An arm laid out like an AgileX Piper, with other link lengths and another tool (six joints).
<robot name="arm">
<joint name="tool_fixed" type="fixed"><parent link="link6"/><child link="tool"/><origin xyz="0.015 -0.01 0.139" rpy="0 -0.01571 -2.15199"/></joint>
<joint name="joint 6" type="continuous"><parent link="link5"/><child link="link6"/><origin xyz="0 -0.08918 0" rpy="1.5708 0 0"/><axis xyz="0 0 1"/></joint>
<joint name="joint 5" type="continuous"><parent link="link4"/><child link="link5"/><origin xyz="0 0 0" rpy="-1.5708 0 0"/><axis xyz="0 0 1"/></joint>
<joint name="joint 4" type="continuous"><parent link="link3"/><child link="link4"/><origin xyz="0.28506 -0.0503 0" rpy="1.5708 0 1.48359"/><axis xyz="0 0 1"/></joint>
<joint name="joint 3" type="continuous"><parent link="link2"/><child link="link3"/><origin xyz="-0.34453 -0.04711 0" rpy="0 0 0"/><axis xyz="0 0 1"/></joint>
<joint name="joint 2" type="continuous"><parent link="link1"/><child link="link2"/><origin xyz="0 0 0" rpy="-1.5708 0 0"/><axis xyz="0 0 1"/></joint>
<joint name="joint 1" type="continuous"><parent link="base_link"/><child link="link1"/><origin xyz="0 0 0.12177" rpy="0 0 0"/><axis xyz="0 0 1"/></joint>
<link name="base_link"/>
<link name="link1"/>
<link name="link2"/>
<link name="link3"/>
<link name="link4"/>
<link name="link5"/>
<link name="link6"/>
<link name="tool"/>
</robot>
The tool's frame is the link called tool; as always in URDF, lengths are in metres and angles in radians. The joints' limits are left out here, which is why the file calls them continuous.
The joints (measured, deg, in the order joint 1, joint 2, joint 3, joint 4, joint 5, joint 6), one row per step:
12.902 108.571 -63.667 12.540 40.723 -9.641
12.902 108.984 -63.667 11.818 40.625 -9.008
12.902 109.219 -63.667 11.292 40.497 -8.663
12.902 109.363 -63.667 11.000 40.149 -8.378
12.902 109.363 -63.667 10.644 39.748 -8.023
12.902 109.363 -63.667 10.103 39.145 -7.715
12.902 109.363 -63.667 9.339 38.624 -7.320
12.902 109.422 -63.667 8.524 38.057 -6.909
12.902 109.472 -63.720 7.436 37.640 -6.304
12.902 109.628 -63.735 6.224 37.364 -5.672
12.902 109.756 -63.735 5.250 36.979 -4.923
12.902 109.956 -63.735 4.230 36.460 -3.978
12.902 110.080 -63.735 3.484 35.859 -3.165
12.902 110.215 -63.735 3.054 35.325 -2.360
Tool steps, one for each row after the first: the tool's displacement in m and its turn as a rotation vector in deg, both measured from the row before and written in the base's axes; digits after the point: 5 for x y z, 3 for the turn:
-0.00006 -0.00195 -0.00317 -0.537 0.292 -0.168
0.00030 -0.00140 -0.00180 -0.385 0.070 -0.016
0.00122 -0.00067 -0.00099 -0.177 -0.206 -0.140
0.00165 -0.00075 0.00007 -0.174 -0.400 -0.172
0.00254 -0.00116 0.00013 -0.291 -0.639 -0.031
0.00230 -0.00173 0.00009 -0.443 -0.585 0.046
0.00243 -0.00182 -0.00029 -0.477 -0.583 0.064
0.00231 -0.00243 -0.00005 -0.640 -0.520 0.076
0.00143 -0.00287 -0.00105 -0.769 -0.266 0.151
0.00167 -0.00214 -0.00080 -0.543 -0.340 -0.122
0.00208 -0.00211 -0.00123 -0.521 -0.397 -0.284
0.00239 -0.00132 -0.00058 -0.300 -0.524 -0.331
0.00193 -0.00055 -0.00069 -0.074 -0.398 -0.522

